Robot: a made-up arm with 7 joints.
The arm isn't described. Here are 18 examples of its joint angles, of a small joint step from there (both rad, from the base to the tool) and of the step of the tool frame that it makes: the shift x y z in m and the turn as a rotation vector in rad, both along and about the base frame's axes.
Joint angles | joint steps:
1: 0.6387 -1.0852 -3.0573 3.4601 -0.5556 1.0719 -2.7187 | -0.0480 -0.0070 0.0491 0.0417 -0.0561 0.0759 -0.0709
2: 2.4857 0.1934 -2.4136 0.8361 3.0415 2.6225 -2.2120 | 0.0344 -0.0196 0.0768 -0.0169 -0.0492 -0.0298 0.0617
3: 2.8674 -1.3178 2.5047 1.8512 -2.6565 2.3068 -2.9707 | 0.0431 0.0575 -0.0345 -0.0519 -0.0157 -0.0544 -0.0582
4: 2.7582 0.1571 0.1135 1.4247 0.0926 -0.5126 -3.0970 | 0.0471 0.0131 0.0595 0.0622 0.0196 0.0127 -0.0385
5: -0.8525 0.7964 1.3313 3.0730 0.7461 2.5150 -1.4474 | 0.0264 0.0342 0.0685 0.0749 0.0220 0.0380 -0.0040
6: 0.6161 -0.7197 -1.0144 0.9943 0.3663 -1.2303 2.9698 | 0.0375 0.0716 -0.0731 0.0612 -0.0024 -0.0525 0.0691
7: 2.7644 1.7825 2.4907 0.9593 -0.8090 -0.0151 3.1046 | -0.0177 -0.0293 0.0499 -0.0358 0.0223 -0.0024 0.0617
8: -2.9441 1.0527 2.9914 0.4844 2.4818 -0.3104 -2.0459 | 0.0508 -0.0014 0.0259 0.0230 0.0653 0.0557 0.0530
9: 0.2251 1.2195 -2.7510 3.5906 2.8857 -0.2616 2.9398 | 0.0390 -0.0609 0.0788 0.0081 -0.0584 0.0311 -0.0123
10: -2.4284 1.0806 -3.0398 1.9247 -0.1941 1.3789 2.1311 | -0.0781 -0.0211 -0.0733 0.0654 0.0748 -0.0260 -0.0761
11: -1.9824 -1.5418 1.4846 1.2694 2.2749 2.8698 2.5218 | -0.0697 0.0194 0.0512 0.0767 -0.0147 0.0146 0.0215
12: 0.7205 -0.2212 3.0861 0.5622 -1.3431 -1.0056 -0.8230 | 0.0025 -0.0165 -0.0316 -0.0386 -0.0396 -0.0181 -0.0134
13: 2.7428 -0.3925 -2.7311 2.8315 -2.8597 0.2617 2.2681 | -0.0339 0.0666 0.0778 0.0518 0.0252 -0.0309 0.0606
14: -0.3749 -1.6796 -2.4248 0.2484 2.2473 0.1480 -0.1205 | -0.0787 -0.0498 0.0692 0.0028 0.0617 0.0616 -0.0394
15: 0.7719 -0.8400 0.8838 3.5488 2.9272 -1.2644 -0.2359 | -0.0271 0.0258 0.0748 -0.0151 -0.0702 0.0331 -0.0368
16: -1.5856 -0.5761 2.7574 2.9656 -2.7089 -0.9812 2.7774 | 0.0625 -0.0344 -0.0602 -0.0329 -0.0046 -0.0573 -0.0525
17: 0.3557 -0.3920 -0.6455 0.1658 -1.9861 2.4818 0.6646 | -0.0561 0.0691 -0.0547 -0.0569 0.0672 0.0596 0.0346
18: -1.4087 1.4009 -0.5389 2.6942 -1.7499 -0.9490 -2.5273 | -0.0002 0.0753 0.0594 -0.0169 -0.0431 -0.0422 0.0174
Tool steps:
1: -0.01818 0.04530 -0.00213 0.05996 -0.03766 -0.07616
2: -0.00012 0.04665 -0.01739 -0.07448 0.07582 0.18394
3: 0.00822 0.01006 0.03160 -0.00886 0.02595 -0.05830
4: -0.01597 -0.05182 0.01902 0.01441 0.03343 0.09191
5: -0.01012 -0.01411 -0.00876 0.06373 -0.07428 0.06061
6: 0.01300 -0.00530 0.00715 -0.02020 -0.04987 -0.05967
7: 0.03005 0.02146 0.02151 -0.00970 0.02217 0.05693
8: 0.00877 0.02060 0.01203 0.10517 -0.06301 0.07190
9: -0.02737 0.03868 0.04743 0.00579 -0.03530 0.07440
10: -0.00479 -0.01516 0.01252 0.03233 -0.04640 -0.04102
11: 0.02042 -0.01399 -0.01012 0.01653 0.07138 0.01293
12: 0.00347 0.01432 -0.01443 0.03102 -0.02723 0.02048
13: -0.07069 0.01989 0.04289 0.02771 -0.11029 0.11606
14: -0.00955 -0.02393 0.01383 -0.06266 -0.02318 -0.15267
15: 0.00289 0.01965 0.02381 -0.00022 0.02086 -0.03672
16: -0.02057 0.01856 -0.03183 -0.12184 -0.07712 0.01678
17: -0.03334 -0.00654 -0.02043 -0.02180 0.10618 -0.15786
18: 0.00501 0.01815 -0.06505 0.13883 -0.02083 0.02951
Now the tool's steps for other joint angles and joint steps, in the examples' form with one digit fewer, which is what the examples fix.
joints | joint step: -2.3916 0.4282 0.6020 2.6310 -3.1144 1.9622 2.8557 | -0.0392 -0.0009 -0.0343 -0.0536 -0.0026 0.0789 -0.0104
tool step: -0.0161 0.0002 -0.0135 -0.0141 0.0087 -0.0838
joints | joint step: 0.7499 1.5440 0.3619 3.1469 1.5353 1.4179 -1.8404 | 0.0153 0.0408 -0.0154 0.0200 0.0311 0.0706 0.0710
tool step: -0.0165 0.0060 -0.0237 -0.0286 0.0628 0.0989
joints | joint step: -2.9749 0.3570 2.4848 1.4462 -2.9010 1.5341 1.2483 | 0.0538 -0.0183 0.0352 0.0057 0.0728 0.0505 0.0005
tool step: 0.0263 0.0276 0.0020 0.0310 -0.0627 0.0744
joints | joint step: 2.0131 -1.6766 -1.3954 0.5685 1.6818 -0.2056 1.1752 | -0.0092 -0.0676 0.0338 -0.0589 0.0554 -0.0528 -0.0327
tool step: -0.0296 0.0011 0.0005 0.0187 0.0125 0.0581
